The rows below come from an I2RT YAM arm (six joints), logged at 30 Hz.
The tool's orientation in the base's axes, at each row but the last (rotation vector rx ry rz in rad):
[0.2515, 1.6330, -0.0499]
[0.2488, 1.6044, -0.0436]
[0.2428, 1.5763, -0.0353]
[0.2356, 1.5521, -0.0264]
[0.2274, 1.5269, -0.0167]
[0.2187, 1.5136, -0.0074]
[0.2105, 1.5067, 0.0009]
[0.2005, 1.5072, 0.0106]
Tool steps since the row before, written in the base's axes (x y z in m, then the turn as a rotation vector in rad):
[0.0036, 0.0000, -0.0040, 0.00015, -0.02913, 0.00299]
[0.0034, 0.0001, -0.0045, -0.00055, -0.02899, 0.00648]
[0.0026, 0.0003, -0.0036, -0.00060, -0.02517, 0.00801]
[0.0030, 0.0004, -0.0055, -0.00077, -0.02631, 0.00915]
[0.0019, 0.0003, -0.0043, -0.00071, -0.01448, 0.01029]
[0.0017, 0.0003, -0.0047, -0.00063, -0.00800, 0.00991]
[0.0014, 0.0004, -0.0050, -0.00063, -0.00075, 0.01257]
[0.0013, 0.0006, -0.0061, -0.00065, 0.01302, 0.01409]
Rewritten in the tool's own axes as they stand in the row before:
[0.0038, 0.0002, 0.0039, -0.00683, -0.02799, 0.00526]
[0.0044, 0.0002, 0.0036, -0.01025, -0.02754, 0.00436]
[0.0036, 0.0003, 0.0026, -0.01126, -0.02363, 0.00361]
[0.0056, 0.0002, 0.0029, -0.01254, -0.02462, 0.00363]
[0.0044, 0.0000, 0.0017, -0.01212, -0.01287, 0.00186]
[0.0048, -0.0001, 0.0014, -0.01089, -0.00656, 0.00097]
[0.0051, -0.0001, 0.0011, -0.01257, 0.00093, 0.00010]
[0.0062, -0.0001, 0.0009, -0.01227, 0.01468, -0.00156]

